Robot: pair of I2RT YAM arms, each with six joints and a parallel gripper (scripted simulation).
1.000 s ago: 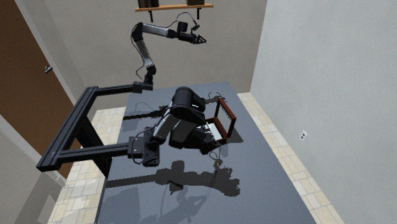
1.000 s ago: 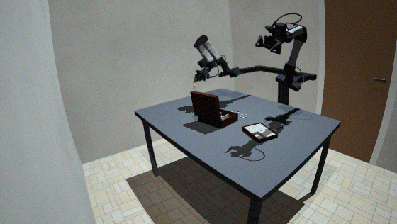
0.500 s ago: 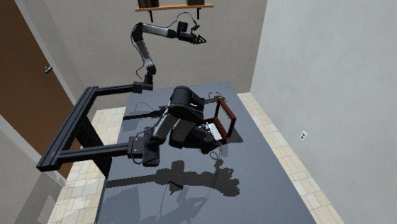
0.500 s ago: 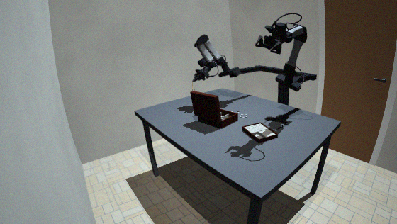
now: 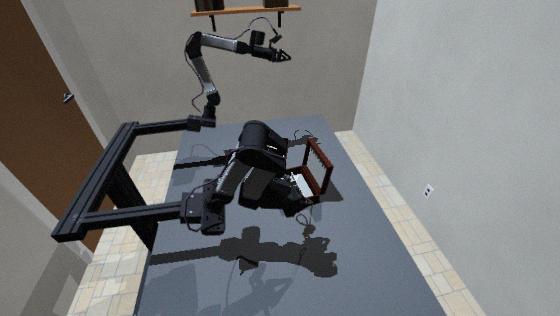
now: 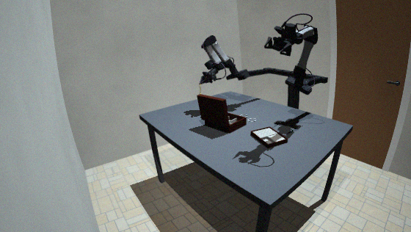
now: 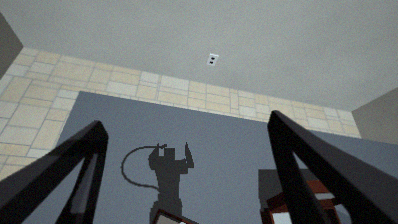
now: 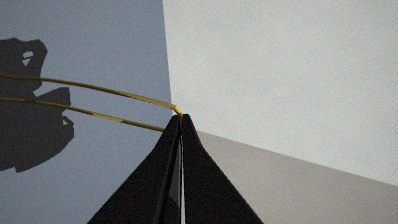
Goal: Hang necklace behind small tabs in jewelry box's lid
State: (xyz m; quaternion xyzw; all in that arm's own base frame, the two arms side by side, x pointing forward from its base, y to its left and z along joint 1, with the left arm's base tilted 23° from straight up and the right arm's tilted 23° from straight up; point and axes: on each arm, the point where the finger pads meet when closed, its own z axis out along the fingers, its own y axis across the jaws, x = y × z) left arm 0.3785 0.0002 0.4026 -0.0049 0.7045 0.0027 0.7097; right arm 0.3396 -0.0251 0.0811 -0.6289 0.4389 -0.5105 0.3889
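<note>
Right now my right hand is 6 cm short of the jewelry box, 30 cm to the right of it and 14 cm above it. The rest, counted from my right hand: shallow tray 3 cm ahead, 67 cm to the left, 25 cm below.
</note>
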